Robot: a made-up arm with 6 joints. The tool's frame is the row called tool.
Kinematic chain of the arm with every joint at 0, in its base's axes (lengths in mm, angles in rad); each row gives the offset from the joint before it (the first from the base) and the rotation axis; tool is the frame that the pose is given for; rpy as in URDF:
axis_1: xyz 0 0 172 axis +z
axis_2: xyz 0 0 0 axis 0 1 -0.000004
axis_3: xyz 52 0 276 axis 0 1 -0.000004
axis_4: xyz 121 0 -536 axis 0 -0.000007 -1
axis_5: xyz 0 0 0 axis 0 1 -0.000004
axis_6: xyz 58 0 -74 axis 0 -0.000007 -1
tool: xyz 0 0 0 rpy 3.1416 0 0
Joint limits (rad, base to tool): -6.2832..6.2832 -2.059..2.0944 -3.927..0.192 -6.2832..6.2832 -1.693..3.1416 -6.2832..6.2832
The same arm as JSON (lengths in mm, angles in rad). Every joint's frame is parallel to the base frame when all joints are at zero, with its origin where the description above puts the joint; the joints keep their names.
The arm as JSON. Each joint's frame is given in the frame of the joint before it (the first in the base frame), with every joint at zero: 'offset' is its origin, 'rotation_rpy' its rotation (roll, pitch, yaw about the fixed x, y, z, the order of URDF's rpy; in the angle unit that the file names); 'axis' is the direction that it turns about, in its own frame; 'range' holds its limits. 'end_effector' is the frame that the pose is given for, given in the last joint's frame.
{
  "length_unit": "mm",
  "angle_unit": "rad",
  "chain": [
    {
      "id": "axis_1",
      "offset": [
        0.0,
        0.0,
        172.0
      ],
      "rotation_rpy": [
        0.0,
        0.0,
        0.0
      ],
      "axis": [
        0.0,
        0.0,
        1.0
      ],
      "range": [
        -6.2832,
        6.2832
      ]
    },
    {
      "id": "axis_2",
      "offset": [
        0.0,
        0.0,
        0.0
      ],
      "rotation_rpy": [
        0.0,
        0.0,
        0.0
      ],
      "axis": [
        0.0,
        1.0,
        0.0
      ],
      "range": [
        -2.059,
        2.0944
      ]
    },
    {
      "id": "axis_3",
      "offset": [
        52.0,
        0.0,
        276.0
      ],
      "rotation_rpy": [
        0.0,
        0.0,
        0.0
      ],
      "axis": [
        0.0,
        1.0,
        0.0
      ],
      "range": [
        -3.927,
        0.192
      ]
    },
    {
      "id": "axis_4",
      "offset": [
        121.0,
        0.0,
        -536.0
      ],
      "rotation_rpy": [
        0.0,
        0.0,
        0.0
      ],
      "axis": [
        0.0,
        0.0,
        -1.0
      ],
      "range": [
        -6.2832,
        6.2832
      ]
    },
    {
      "id": "axis_5",
      "offset": [
        0.0,
        0.0,
        0.0
      ],
      "rotation_rpy": [
        0.0,
        0.0,
        0.0
      ],
      "axis": [
        0.0,
        1.0,
        0.0
      ],
      "range": [
        -1.693,
        3.1416
      ]
    },
    {
      "id": "axis_6",
      "offset": [
        58.0,
        0.0,
        -74.0
      ],
      "rotation_rpy": [
        0.0,
        0.0,
        0.0
      ],
      "axis": [
        0.0,
        0.0,
        -1.0
      ],
      "range": [
        -6.2832,
        6.2832
      ]
    }
  ],
  "end_effector": {
    "offset": [
      0.0,
      0.0,
      0.0
    ],
    "rotation_rpy": [
      -3.1416,
      0.0,
      0.0
    ]
  }
}

